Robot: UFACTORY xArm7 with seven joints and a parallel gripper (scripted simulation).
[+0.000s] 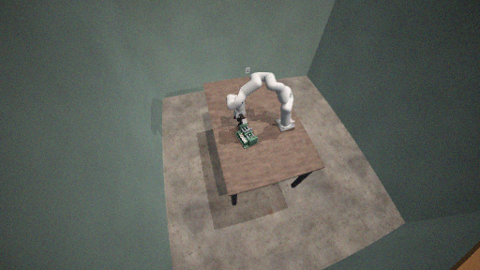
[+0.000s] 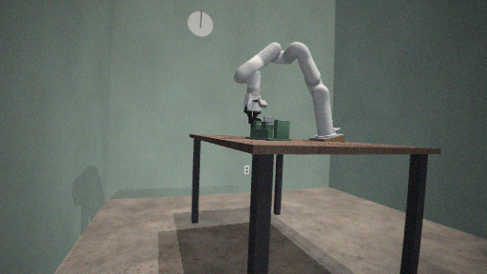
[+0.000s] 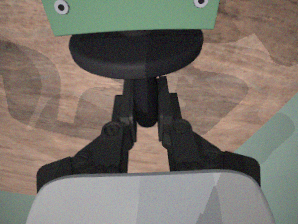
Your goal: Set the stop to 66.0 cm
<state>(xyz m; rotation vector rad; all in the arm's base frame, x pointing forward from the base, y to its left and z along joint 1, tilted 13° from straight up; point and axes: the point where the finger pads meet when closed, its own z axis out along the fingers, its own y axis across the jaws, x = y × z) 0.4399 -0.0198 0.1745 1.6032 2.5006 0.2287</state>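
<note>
Right now my hand is 1 cm past the black handwheel, 2 cm to the right of it and 1 cm above it. Round my hand: green stop fixture: 6 cm behind, 14 cm to the left, 2 cm below.
</note>
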